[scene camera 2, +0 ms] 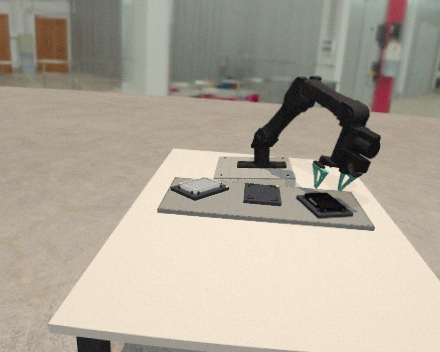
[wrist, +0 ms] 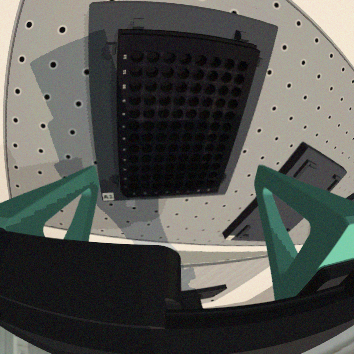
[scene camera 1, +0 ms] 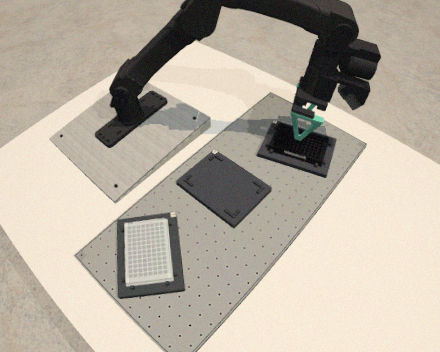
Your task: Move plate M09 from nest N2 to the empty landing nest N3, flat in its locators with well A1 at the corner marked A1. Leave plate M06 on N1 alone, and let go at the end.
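A black well plate (scene camera 1: pixel 314 148) (scene camera 2: pixel 327 203) (wrist: pixel 175 115) lies flat in the dark nest (scene camera 1: pixel 265 151) (wrist: pixel 107 150) at the board's right end in scene camera 1. An A1 tag (wrist: pixel 108 196) marks that nest's lower left corner in the wrist view. An empty dark nest (scene camera 1: pixel 225 187) (scene camera 2: pixel 262 194) (wrist: pixel 320 170) with corner locators lies mid-board, its pale tag (scene camera 1: pixel 215 152) at one corner. A whitish plate (scene camera 1: pixel 148 252) (scene camera 2: pixel 202 185) sits in the left nest (scene camera 1: pixel 179 280). Plate names are unreadable. My gripper (scene camera 1: pixel 301 126) (scene camera 2: pixel 328 189) (wrist: pixel 176 173) is open and empty above the black plate.
The nests stand on a grey perforated board (scene camera 1: pixel 200 270) (scene camera 2: pixel 225 210) on a cream table (scene camera 1: pixel 350 260) (scene camera 2: pixel 225 280). The arm's base is bolted to a metal plate (scene camera 1: pixel 115 170) (scene camera 2: pixel 227 170) behind the board. The arm reaches over the board's right end.
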